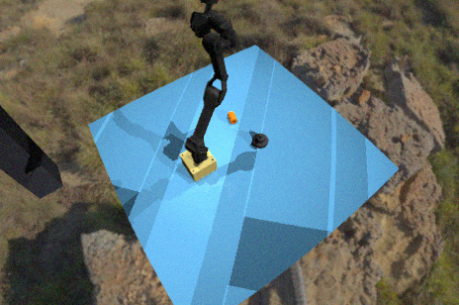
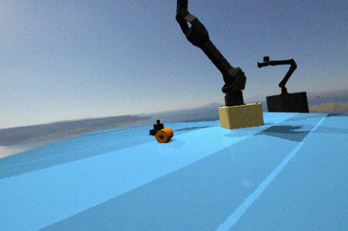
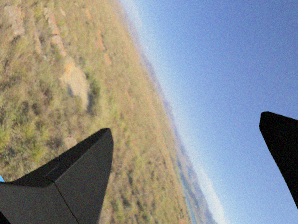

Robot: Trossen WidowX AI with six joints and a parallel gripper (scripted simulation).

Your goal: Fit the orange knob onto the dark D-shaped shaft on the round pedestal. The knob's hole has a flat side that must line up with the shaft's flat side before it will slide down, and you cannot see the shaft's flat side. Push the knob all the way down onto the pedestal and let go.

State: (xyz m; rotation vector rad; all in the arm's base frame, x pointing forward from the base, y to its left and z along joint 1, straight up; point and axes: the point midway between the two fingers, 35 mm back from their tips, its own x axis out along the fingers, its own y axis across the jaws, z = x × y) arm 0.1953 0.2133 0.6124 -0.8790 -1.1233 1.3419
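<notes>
Now: gripper tip 10 cm short of the orange knob, 9 cm to the left of it and 68 cm above it. The rest, counted from my gripper tip: pedestal (14 cm ahead, 30 cm to the right, 67 cm below).
</notes>
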